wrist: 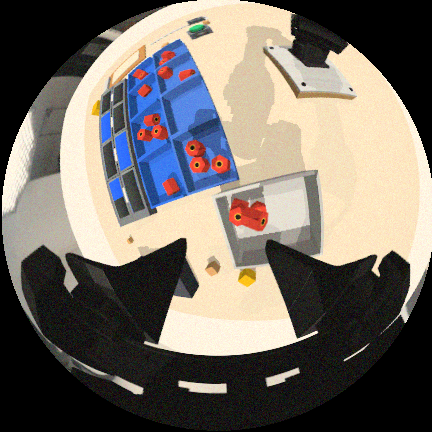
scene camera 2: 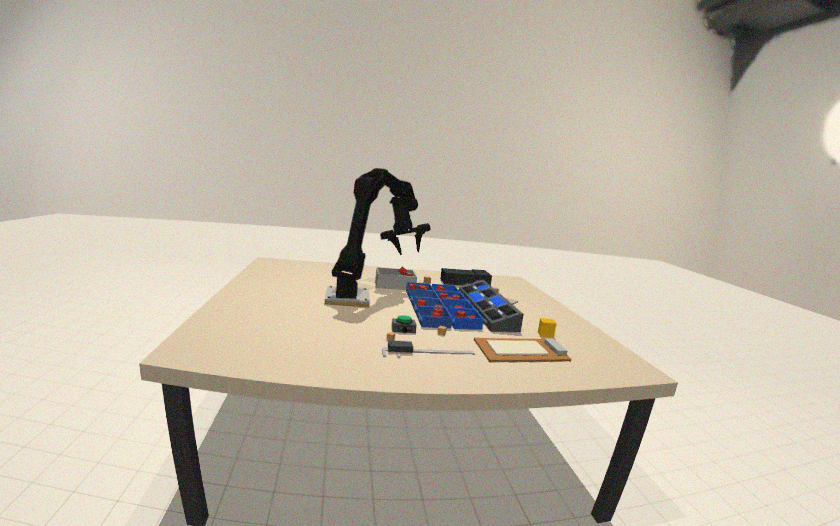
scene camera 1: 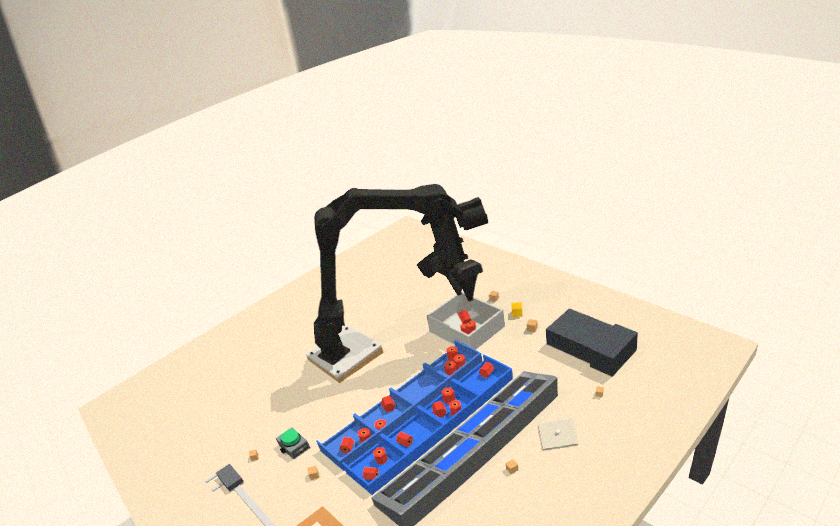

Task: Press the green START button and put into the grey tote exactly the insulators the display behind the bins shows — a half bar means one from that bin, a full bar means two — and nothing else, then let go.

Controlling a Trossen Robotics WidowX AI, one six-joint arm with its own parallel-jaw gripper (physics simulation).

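Pixels of known places: gripper, fingertip midpoint: [wrist: 226, 244] [scene camera 2: 409, 253] [scene camera 1: 465, 297]; arm's base, link origin: [wrist: 308, 57] [scene camera 2: 345, 295] [scene camera 1: 334, 353].
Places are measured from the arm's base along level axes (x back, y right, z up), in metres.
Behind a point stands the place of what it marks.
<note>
My gripper [scene camera 1: 466, 296] @[x -0.253, y -0.243, z 0.112 m] [scene camera 2: 409, 251] @[x -0.253, y -0.243, z 0.112 m] [wrist: 226, 244] @[x -0.253, y -0.243, z 0.112 m] is open and empty, above the tote's far side in scene camera 1. The grey tote [scene camera 1: 446, 328] @[x -0.205, y -0.211, z 0.021 m] [scene camera 2: 395, 281] @[x -0.202, y -0.211, z 0.008 m] [wrist: 315, 215] @[x -0.144, y -0.284, z 0.014 m] holds a small pile of red insulators [scene camera 1: 468, 326] [scene camera 2: 403, 271] @[x -0.234, y -0.238, z 0.043 m] [wrist: 248, 216] @[x -0.239, y -0.243, z 0.052 m], apparently three, partly overlapping. The blue bins [scene camera 1: 424, 387] @[x -0.270, y -0.046, z -0.016 m] [scene camera 2: 468, 322] [wrist: 187, 107] @[x -0.278, y -0.025, z -0.016 m] hold several more red insulators; one inner-row compartment looks empty. The dark display [scene camera 1: 483, 453] @[x -0.527, y 0.057, z 0.013 m] [scene camera 2: 505, 322] @[x -0.454, y 0.269, z 0.008 m] [wrist: 131, 218] @[x -0.497, y -0.181, z 0.022 m] shows two longer blue bars and a shorter one. The green START button [scene camera 1: 290, 437] @[x -0.158, y 0.266, z 0.018 m] [scene camera 2: 404, 319] @[x -0.144, y 0.282, z 0.015 m] [wrist: 197, 28] stands beyond the bins' near end.
A yellow block [scene camera 1: 517, 309] @[x -0.300, y -0.384, z 0.002 m] [wrist: 247, 277] @[x -0.285, y -0.384, z 0.004 m] and small orange cubes [scene camera 1: 531, 325] @[x -0.367, y -0.349, z -0.002 m] [wrist: 212, 266] @[x -0.354, y -0.348, z -0.003 m] lie near the tote. A black box [scene camera 1: 588, 339] @[x -0.540, y -0.336, z 0.030 m] [scene camera 2: 464, 276] @[x -0.509, y -0.315, z 0.020 m] stands farther right. A caliper-like tool [scene camera 1: 229, 477] @[x -0.118, y 0.425, z -0.003 m] [scene camera 2: 400, 346] @[x -0.107, y 0.442, z -0.004 m] and an orange-framed board [scene camera 2: 483, 350] @[x -0.328, y 0.431, z -0.018 m] lie near the button end.
</note>
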